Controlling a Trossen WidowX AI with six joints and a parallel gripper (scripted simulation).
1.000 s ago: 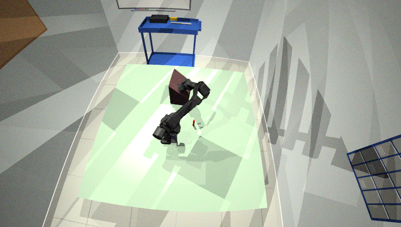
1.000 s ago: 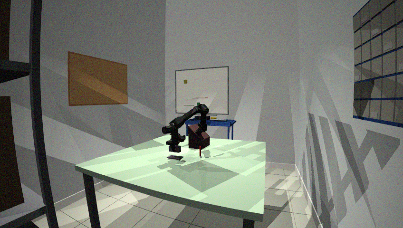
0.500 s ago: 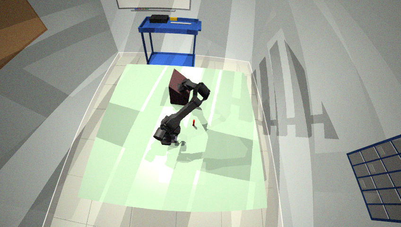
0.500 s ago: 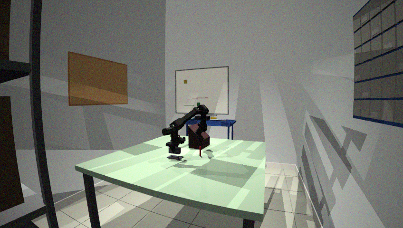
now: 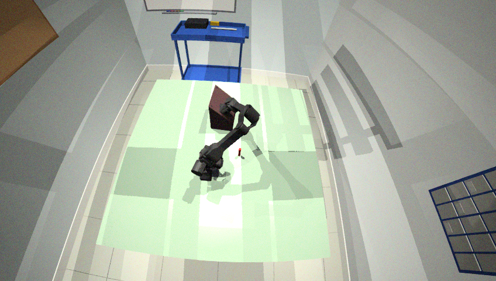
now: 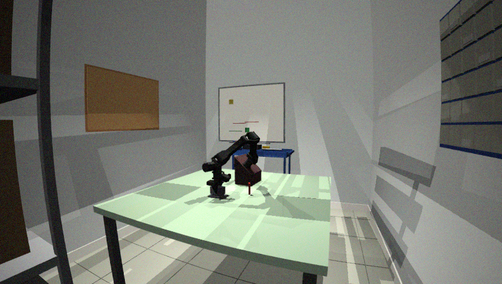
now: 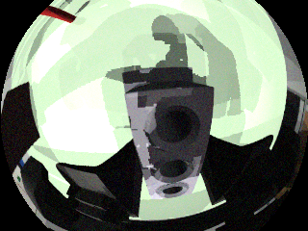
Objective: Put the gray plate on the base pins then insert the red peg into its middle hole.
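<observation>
Now: the base 2 cm below my gripper tip. Round my gripper tip: gray plate: 3 cm above; then red peg: 11 cm behind, 18 cm to the left, 1 cm above.
</observation>
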